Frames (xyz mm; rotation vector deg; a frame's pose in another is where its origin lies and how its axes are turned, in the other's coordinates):
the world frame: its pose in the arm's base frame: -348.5 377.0 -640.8 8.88 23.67 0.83
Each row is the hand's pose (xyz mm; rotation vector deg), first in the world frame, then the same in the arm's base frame.
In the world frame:
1: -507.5 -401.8 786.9 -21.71 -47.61 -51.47
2: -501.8 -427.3 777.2 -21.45 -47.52 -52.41
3: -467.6 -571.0 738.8 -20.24 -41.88 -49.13
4: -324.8 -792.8 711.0 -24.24 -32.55 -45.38
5: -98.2 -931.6 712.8 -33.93 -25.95 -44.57
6: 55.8 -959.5 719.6 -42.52 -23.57 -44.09
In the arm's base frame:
1: -504.9 -158.8 211.6 -23.17 -21.87 -47.40
2: -504.0 -182.3 196.7 -23.13 -21.76 -48.34
3: -490.6 -317.1 126.4 -21.25 -16.16 -45.21
4: -374.8 -525.7 10.4 -24.30 -7.09 -40.31
5: -168.9 -652.8 -99.6 -33.54 -0.96 -37.16
6: -25.6 -674.3 -159.1 -41.79 0.92 -34.78

